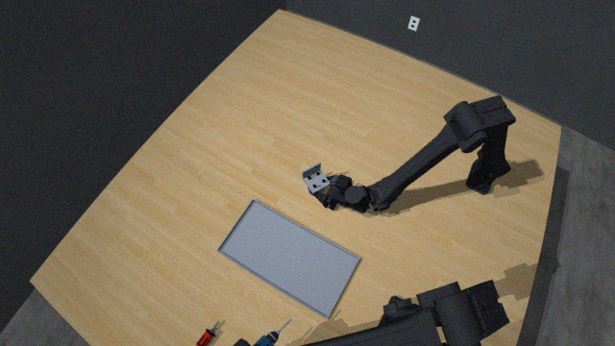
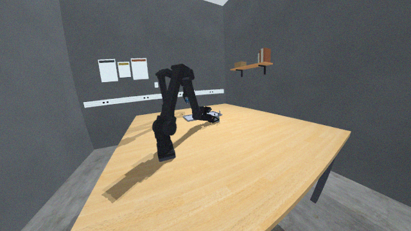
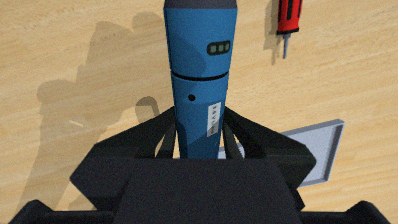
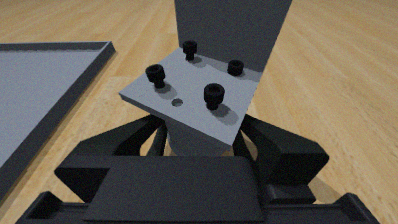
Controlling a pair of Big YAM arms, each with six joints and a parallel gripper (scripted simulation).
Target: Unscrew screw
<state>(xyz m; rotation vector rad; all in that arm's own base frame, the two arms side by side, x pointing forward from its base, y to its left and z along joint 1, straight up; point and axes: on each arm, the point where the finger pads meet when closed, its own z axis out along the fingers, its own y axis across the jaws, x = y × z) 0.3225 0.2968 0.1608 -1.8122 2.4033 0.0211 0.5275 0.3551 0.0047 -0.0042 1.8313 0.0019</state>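
Now: the joint module 10 mm above my right hand. Also, from my right hand: grey bracket 50 mm above; then grey tray 80 mm behind, 250 mm to the left, 20 mm below.
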